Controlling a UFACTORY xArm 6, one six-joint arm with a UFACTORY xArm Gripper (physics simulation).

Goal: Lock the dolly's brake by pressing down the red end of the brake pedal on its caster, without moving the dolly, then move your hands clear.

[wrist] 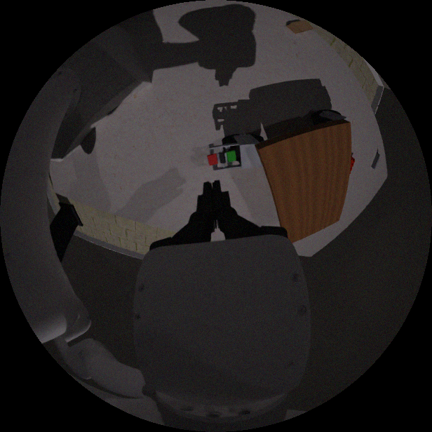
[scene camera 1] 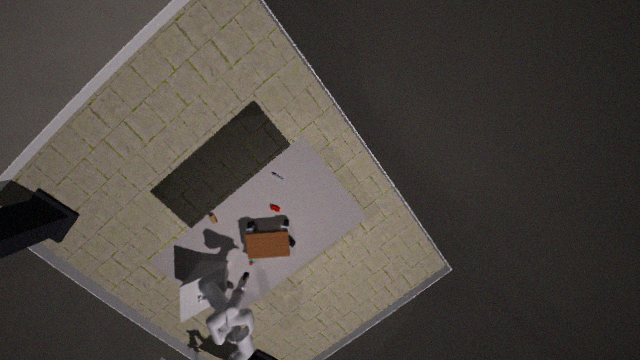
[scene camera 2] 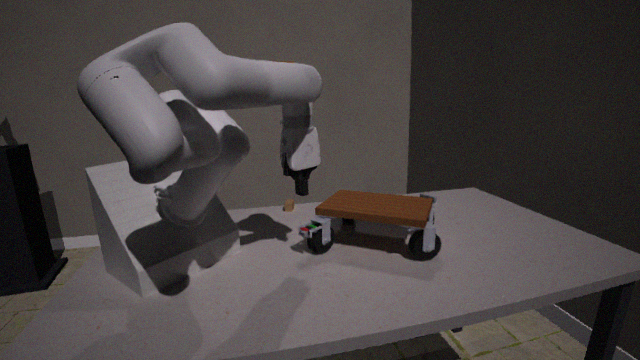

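Pixels of known places: gripper, fingertip midpoint: (scene camera 1: 246, 273) (scene camera 2: 302, 194); arm's base at its link origin: (scene camera 1: 208, 287) (scene camera 2: 184, 206).
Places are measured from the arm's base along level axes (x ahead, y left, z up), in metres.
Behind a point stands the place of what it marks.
Observation:
The dolly, with a brown wooden deck (scene camera 1: 267, 244) @[x 0.528, y -0.105, z -0.028 m] (scene camera 2: 376, 206) @[x 0.507, y -0.141, z -0.028 m] (wrist: 310, 180), stands upright on its casters on the table. The brake pedal sits on the caster nearest the arm's base. Its red end (scene camera 2: 304, 229) @[x 0.295, y -0.134, z -0.063 m] (wrist: 212, 159) points away from the deck, and its green end (scene camera 2: 314, 226) @[x 0.328, y -0.120, z -0.065 m] (wrist: 231, 156) is on the deck side. The pedal's exact tilt is hard to tell. My gripper (scene camera 1: 246, 274) @[x 0.295, y -0.124, z 0.030 m] (scene camera 2: 302, 194) @[x 0.295, y -0.124, z 0.030 m] (wrist: 213, 191) is shut and empty. It hangs above the pedal, clear of the pedal and the dolly, with a gap below the fingertips.
The grey table (scene camera 1: 320, 185) @[x 1.086, y -0.122, z -0.153 m] (scene camera 2: 250, 320) @[x 0.109, y -0.334, z -0.153 m] carries the arm's white slanted base block (scene camera 2: 120, 220) @[x -0.144, y -0.084, z 0.011 m]. A small tan block (scene camera 1: 213, 218) @[x 0.386, y 0.299, z -0.123 m] (scene camera 2: 289, 205) @[x 0.367, y 0.267, z -0.129 m] (wrist: 299, 27) lies beyond the dolly. A red object (scene camera 1: 275, 207) @[x 0.741, y 0.017, z -0.134 m] (wrist: 352, 163) and a thin dark object (scene camera 1: 277, 175) @[x 0.936, y 0.164, z -0.134 m] (wrist: 375, 159) lie past the deck.

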